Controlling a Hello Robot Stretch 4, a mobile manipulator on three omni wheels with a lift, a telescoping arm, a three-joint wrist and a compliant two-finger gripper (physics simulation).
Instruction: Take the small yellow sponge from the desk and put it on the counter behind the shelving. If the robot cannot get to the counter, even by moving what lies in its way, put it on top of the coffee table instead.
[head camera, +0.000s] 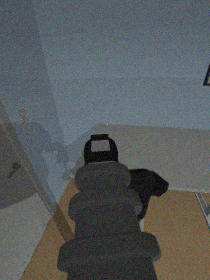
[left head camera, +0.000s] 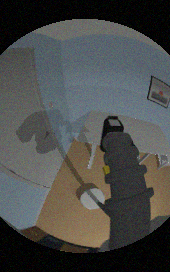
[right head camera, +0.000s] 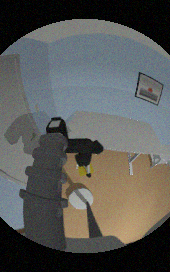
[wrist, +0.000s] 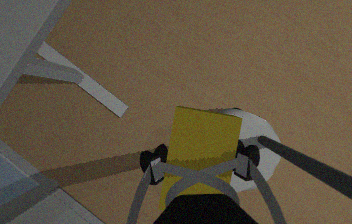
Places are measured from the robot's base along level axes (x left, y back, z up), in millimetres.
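Pixels of known places: gripper, between the fingertips: (right head camera: 85, 170) (wrist: 197, 153); robot's base, origin of its link: (left head camera: 91, 197) (right head camera: 81, 197).
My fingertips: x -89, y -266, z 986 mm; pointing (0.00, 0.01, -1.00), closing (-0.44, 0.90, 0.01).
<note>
For each thing: its middle in the pictures, then the offset to it from my fingertips. "pt": a spot on its surface instead. Level surfaces: height alone.
- small yellow sponge, middle of its body: (wrist: 198, 158) (right head camera: 85, 169) (left head camera: 109, 168) dy +0, dx -1, dz +24 mm
- grey-white desk, height of its surface: dz -64 mm
- door with a handle, a spot on its surface: (head camera: 14, 170) pt dy -476, dx +721, dz -84 mm
The small yellow sponge (left head camera: 106, 170) (right head camera: 81, 172) (wrist: 207, 132) is held between the two fingertips of my gripper (right head camera: 85, 169) (wrist: 197, 153), which is shut on it. In the wrist view, floor shows beneath the sponge, so it hangs in the air in front of the desk's near edge. The grey-white desk (head camera: 160, 162) (left head camera: 150, 135) (right head camera: 110, 130) (wrist: 22, 25) stands against the blue wall. My arm hides most of the gripper in the head view and left head view. The counter, the shelving and the coffee table do not show.
A round container with a white top (left head camera: 92, 199) (right head camera: 81, 199) (wrist: 265, 162) stands on the floor near the desk, below the gripper. Metal desk legs (right head camera: 131, 164) (wrist: 105, 96) reach down to the floor. A door with a handle (head camera: 14, 170) is at the left. A framed picture (left head camera: 160, 92) (right head camera: 149, 89) hangs at the right.
</note>
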